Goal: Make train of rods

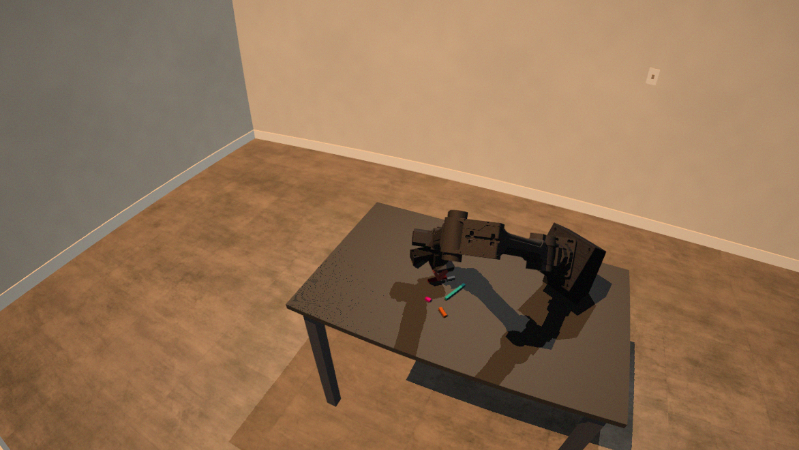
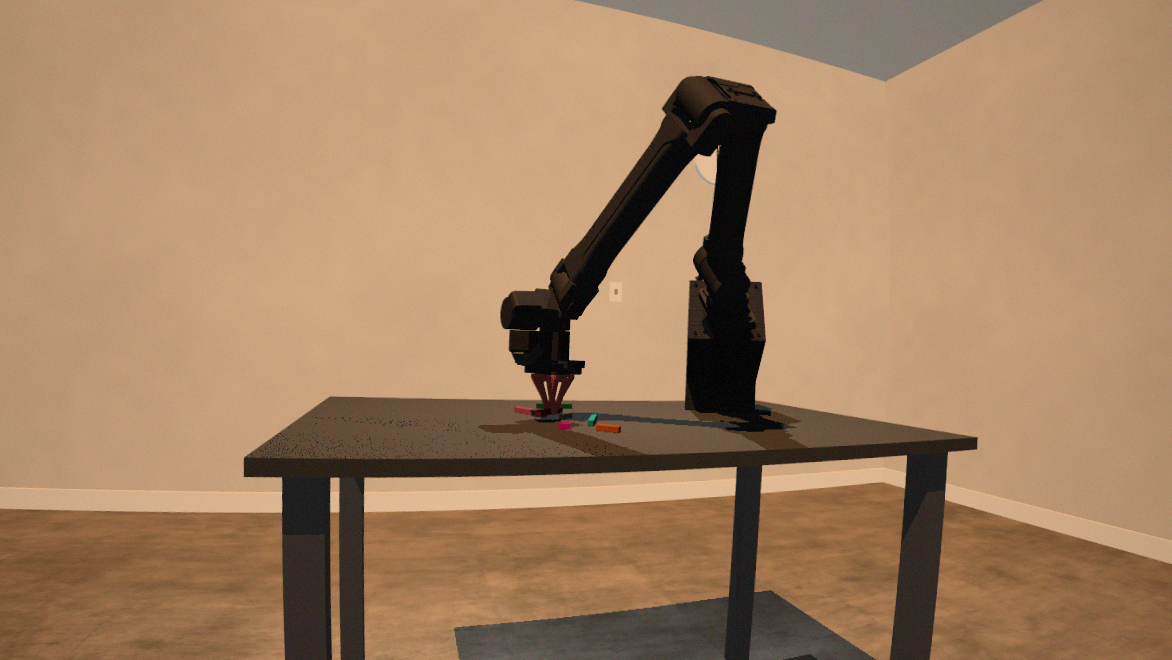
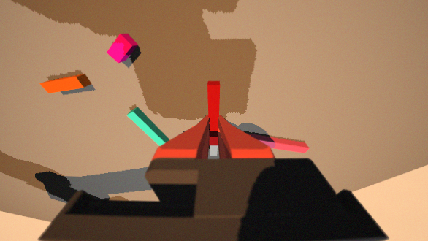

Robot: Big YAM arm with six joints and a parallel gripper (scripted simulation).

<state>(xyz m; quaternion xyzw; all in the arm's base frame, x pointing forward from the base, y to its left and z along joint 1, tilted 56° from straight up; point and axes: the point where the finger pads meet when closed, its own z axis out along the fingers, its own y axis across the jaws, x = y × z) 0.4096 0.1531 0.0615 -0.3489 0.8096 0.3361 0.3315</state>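
The red rod lies 1 cm to the left of my hand. Round my hand: grey rod 4 cm to the right, 3 cm behind, 2 cm below; then turquoise rod 8 cm behind, 2 cm below, 1 cm to the left; then pink rod 8 cm to the right, 4 cm ahead, 2 cm below.
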